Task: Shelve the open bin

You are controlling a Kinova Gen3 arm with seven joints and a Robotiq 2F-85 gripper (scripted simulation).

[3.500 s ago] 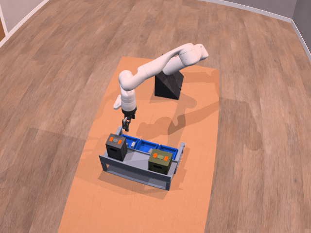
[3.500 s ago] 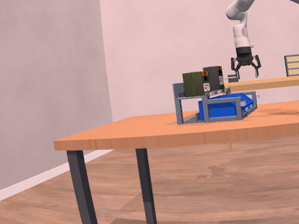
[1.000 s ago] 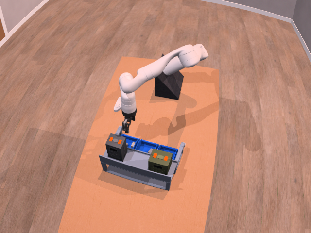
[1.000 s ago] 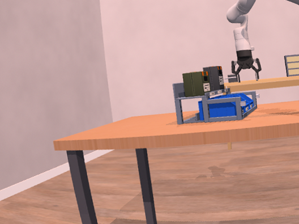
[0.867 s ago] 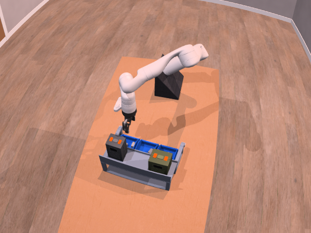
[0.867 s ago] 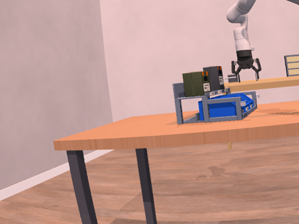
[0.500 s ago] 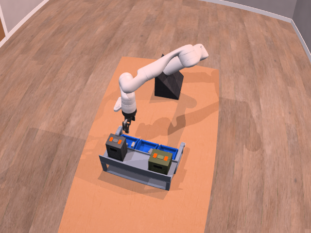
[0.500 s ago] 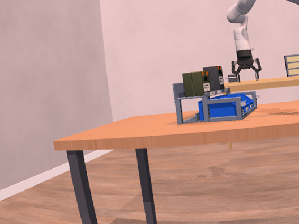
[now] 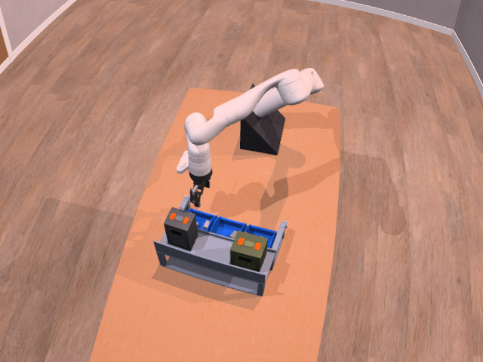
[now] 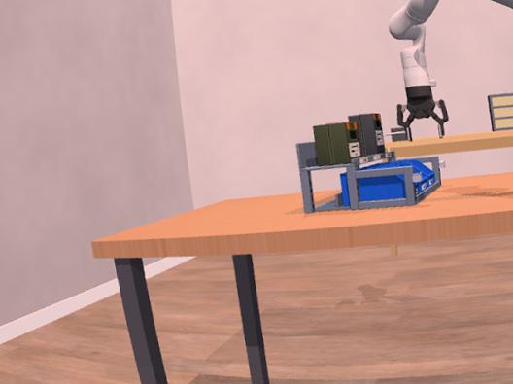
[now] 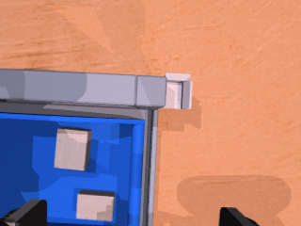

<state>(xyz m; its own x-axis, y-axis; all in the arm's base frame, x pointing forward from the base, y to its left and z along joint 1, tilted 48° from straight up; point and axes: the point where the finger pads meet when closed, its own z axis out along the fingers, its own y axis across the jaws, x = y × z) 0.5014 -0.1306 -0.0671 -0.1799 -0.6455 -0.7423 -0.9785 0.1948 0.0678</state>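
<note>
Now: hand 12 cm above the grey block, 5 cm short of it and 3 cm to the left of it. Also, from my hand: grey shelf (13 cm ahead, 9 cm to the left, 7 cm below); dark grey box (17 cm ahead, 4 cm to the right, 2 cm above); olive box (21 cm ahead, 19 cm to the left, 1 cm above).
</note>
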